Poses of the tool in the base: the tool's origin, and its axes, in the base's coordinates. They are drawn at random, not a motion.
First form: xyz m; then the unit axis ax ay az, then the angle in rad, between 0 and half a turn.
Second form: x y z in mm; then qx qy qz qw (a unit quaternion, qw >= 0). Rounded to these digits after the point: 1 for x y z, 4 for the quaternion.
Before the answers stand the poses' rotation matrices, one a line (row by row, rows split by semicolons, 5 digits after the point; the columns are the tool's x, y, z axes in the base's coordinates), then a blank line. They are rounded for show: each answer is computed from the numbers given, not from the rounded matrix.
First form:
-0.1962 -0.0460 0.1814 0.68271 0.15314 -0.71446 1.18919
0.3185 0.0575 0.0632 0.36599 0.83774 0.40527 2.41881
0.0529 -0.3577 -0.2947 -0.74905 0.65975 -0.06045 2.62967
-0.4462 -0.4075 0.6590 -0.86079 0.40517 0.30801 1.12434
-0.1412 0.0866 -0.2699 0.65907 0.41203 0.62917 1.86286
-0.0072 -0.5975 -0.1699 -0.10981 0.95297 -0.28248 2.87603
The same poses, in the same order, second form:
0.66493 0.72868 -0.16399; -0.59745 0.38713 -0.70227; -0.44824 0.56494 0.69277
-0.51556 0.26847 0.81371; 0.80462 0.47817 0.35204; -0.29458 0.83623 -0.46255
0.17842 -0.89541 0.40794; -0.95463 -0.05706 0.29227; -0.23843 -0.44158 -0.86496
0.85281 -0.47600 0.21480; 0.07964 0.52505 0.84733; -0.51611 -0.70551 0.48568
0.27151 -0.25278 0.92865; 0.95227 -0.06928 -0.29728; 0.13948 0.96504 0.22191
-0.94125 -0.13148 0.31106; -0.27976 0.81951 -0.50013; -0.18916 -0.55777 -0.80815

-196.2 -46.0 181.4 0.3824 0.0858 -0.4002 0.8284
318.5 57.5 63.2 0.3423 0.7836 0.3791 0.3536
52.9 -357.7 -294.7 -0.7246 0.6383 -0.0585 0.2532
-446.2 -407.5 659.0 -0.4588 0.2160 0.1642 0.8461
-141.2 86.6 -269.9 0.5289 0.3306 0.5049 0.5967
-7.2 -597.5 -169.9 -0.1088 0.9446 -0.2800 0.1324

